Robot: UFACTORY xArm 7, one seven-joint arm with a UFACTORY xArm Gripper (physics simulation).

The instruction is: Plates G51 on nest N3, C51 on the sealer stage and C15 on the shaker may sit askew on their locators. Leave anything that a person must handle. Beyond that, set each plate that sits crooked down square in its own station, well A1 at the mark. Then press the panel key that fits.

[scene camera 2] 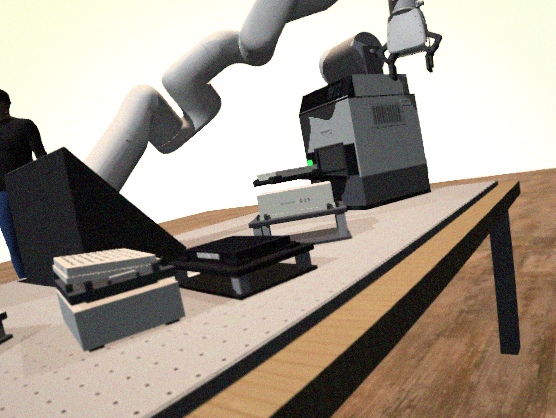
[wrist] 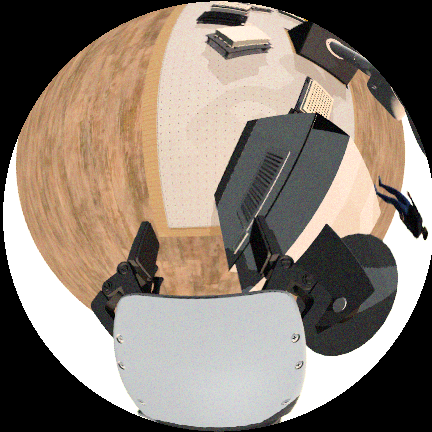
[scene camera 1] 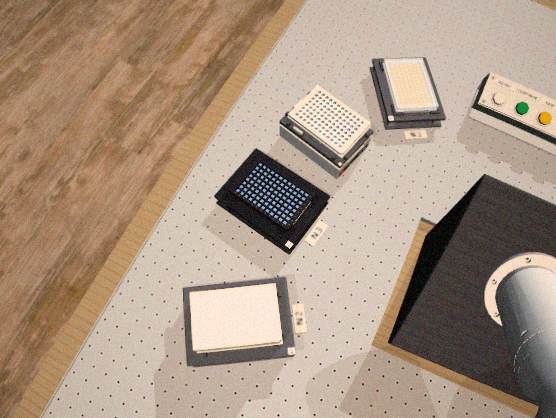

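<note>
There is a plate (scene camera 1: pixel 245 317) in the scene, and I see it in scene camera 2 too, the plate (scene camera 2: pixel 308 198), as well as in the wrist view, the plate (wrist: pixel 237 36). I also see a dark instrument (wrist: pixel 288 131). As for my gripper (scene camera 2: pixel 411 75), it is open and holds nothing, and the wrist view has my gripper (wrist: pixel 201 230) as well.
</note>
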